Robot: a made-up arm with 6 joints. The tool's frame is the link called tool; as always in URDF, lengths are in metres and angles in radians. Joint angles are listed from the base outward.
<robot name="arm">
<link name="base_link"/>
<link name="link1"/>
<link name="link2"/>
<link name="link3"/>
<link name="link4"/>
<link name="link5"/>
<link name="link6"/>
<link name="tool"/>
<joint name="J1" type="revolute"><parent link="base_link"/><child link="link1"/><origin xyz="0 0 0.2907"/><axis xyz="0 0 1"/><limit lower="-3.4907" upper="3.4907"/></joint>
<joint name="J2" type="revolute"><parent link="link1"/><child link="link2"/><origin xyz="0 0 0"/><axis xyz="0 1 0"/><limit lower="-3.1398" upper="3.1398"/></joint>
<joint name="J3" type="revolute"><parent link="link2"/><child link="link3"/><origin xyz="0 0 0.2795"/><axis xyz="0 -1 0"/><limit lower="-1.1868" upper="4.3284"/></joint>
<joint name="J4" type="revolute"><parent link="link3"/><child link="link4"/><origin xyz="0 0 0"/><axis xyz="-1 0 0"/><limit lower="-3.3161" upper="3.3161"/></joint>
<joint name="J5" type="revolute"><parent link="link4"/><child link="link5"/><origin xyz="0.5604 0 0"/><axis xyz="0 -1 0"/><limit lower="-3.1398" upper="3.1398"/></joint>
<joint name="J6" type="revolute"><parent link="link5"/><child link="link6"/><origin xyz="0 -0.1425 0"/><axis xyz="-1 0 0"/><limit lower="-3.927" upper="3.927"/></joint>
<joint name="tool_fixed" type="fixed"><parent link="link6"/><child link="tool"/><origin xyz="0 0 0"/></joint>
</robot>
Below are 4 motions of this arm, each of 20 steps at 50 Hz.
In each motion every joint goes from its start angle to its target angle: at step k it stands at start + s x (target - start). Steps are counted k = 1, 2, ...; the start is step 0. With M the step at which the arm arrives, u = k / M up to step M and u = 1 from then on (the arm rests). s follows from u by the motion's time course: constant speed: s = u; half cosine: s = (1 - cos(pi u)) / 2; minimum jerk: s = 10 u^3 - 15 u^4 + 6 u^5.
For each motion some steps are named. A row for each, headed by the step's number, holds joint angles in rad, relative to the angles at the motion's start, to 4 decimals.
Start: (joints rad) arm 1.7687 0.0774 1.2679 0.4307 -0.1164 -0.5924
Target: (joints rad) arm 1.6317 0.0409 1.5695 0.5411 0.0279 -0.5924
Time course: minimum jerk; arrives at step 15
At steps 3, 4, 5, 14, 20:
3: -0.0079 -0.0021 0.0175 0.0064 0.0084 0.0000
4: -0.0167 -0.0044 0.0368 0.0135 0.0176 0.0000
5: -0.0288 -0.0077 0.0633 0.0232 0.0303 0.0000
14: -0.1366 -0.0364 0.3008 0.1101 0.1439 0.0000
20: -0.1370 -0.0365 0.3016 0.1104 0.1443 0.0000

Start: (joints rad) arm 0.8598 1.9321 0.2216 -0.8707 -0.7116 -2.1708
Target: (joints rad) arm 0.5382 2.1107 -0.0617 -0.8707 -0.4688 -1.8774
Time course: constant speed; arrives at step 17
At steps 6, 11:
6: -0.1135 0.0630 -0.1000 0.0000 0.0857 0.1036
11: -0.2081 0.1156 -0.1833 0.0000 0.1571 0.1898

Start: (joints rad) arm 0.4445 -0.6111 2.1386 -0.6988 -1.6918 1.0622
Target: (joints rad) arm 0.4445 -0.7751 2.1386 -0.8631 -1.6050 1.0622
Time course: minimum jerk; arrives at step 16
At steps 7, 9, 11, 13, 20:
7: 0.0000 -0.0630 0.0000 -0.0631 0.0333 0.0000
9: 0.0000 -0.1010 0.0000 -0.1012 0.0535 0.0000
11: 0.0000 -0.1345 0.0000 -0.1347 0.0712 0.0000
13: 0.0000 -0.1560 0.0000 -0.1563 0.0826 0.0000
20: 0.0000 -0.1640 0.0000 -0.1643 0.0868 0.0000

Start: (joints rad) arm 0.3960 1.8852 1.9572 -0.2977 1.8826 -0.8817
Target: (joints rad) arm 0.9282 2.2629 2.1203 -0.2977 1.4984 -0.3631
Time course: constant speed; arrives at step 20
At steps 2, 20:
2: 0.0532 0.0378 0.0163 0.0000 -0.0384 0.0519
20: 0.5322 0.3777 0.1631 0.0000 -0.3842 0.5186

